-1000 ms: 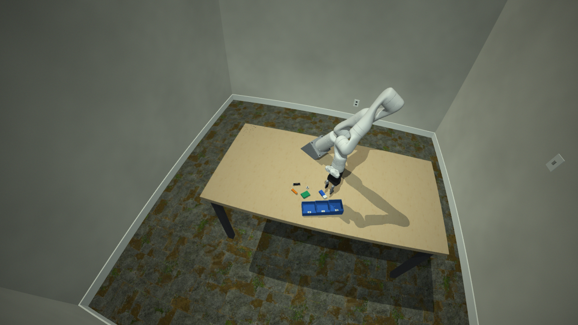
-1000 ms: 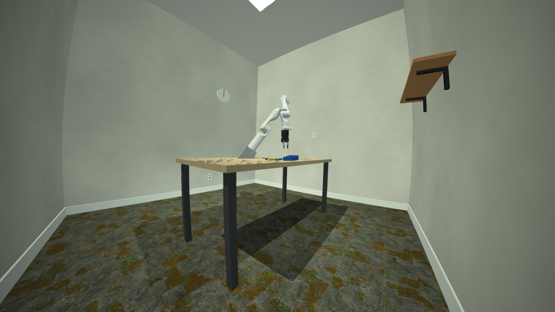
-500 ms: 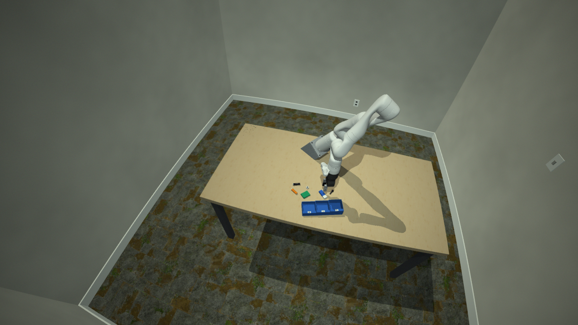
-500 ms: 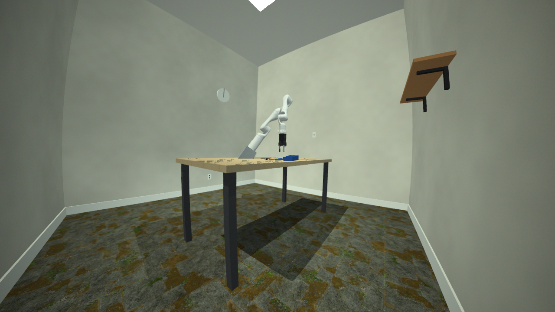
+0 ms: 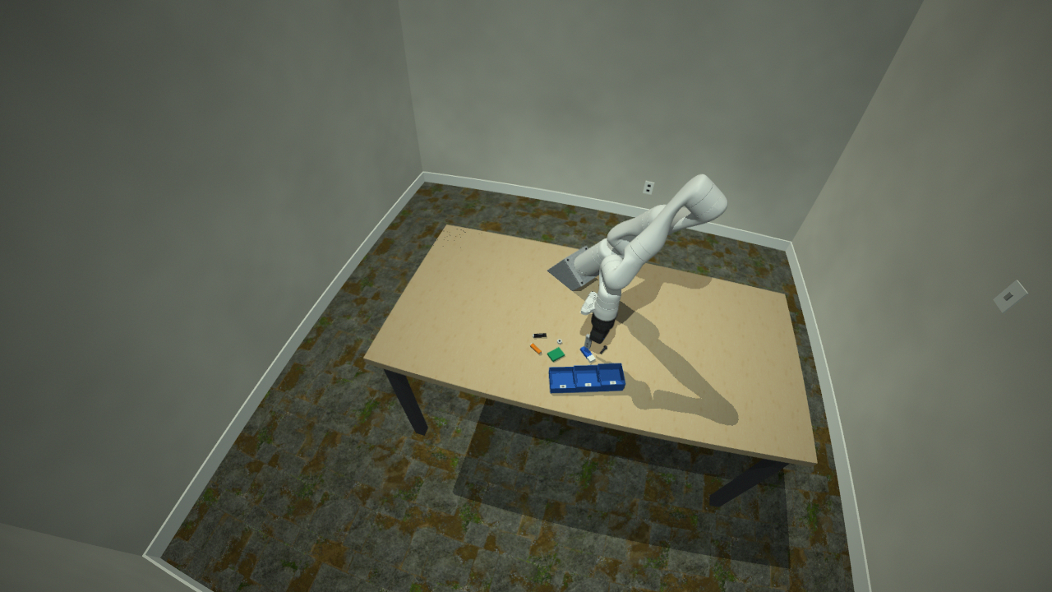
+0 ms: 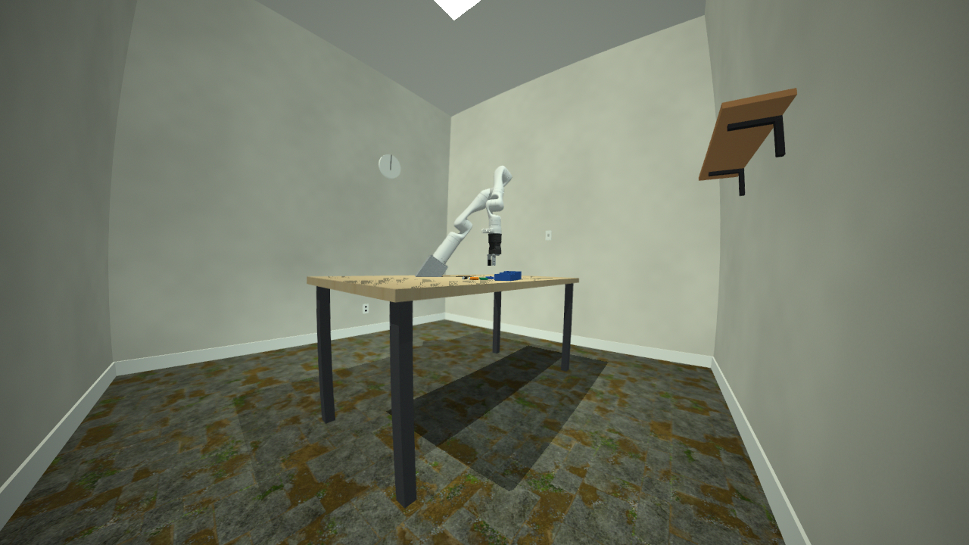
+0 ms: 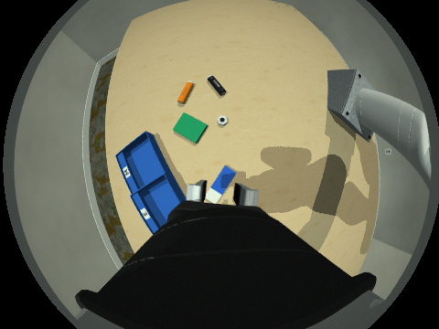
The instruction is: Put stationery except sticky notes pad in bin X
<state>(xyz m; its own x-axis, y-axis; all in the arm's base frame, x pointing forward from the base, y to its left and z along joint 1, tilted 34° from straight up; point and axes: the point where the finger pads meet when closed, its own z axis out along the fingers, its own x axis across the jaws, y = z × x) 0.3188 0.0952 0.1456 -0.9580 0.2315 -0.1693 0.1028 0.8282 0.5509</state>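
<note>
The eraser lies 90 mm below my hand and 10 mm to the left of it. From my hand the other things lie so: blue bin: 100 mm ahead, 70 mm below, 40 mm to the left; then small white ring: 110 mm to the right, 90 mm below; then black bolt-like item: 90 mm below, 50 mm to the left, 50 mm behind.
</note>
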